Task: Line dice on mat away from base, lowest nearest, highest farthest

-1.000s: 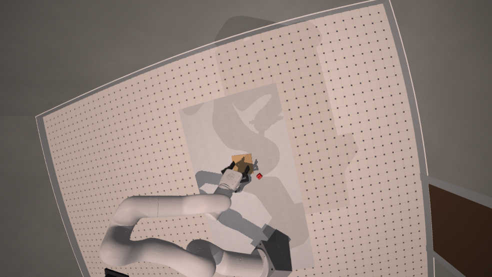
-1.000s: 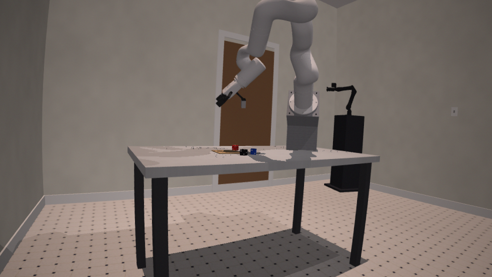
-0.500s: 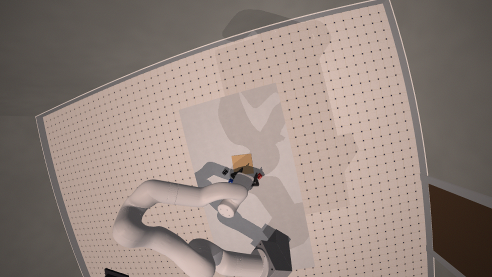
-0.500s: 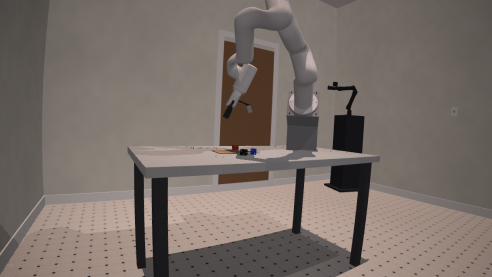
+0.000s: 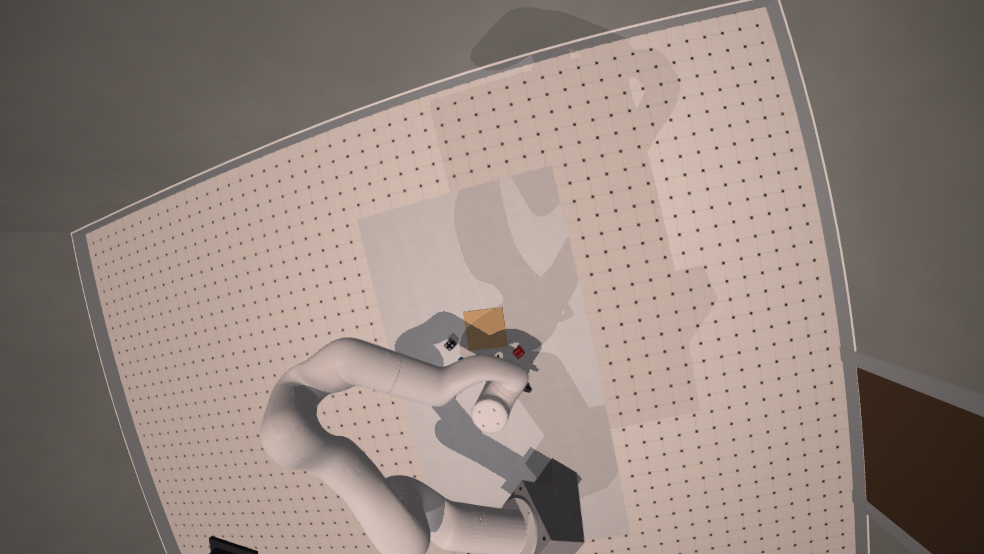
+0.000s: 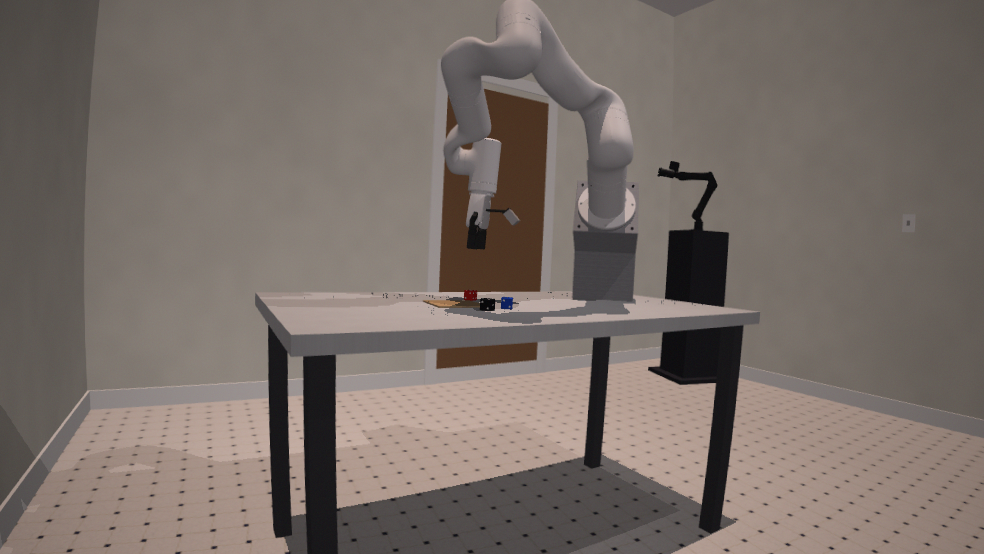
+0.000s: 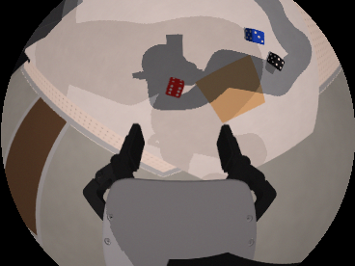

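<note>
Now: the red die 1 cm ahead of my hand, 2 cm to the right of it and 15 cm below it. The rest, counted from my hand: black die 1 cm ahead, 22 cm to the left, 15 cm below; blue die 5 cm behind, 18 cm to the left, 15 cm below; tan mat 7 cm ahead, 10 cm to the left, 16 cm below.
</note>
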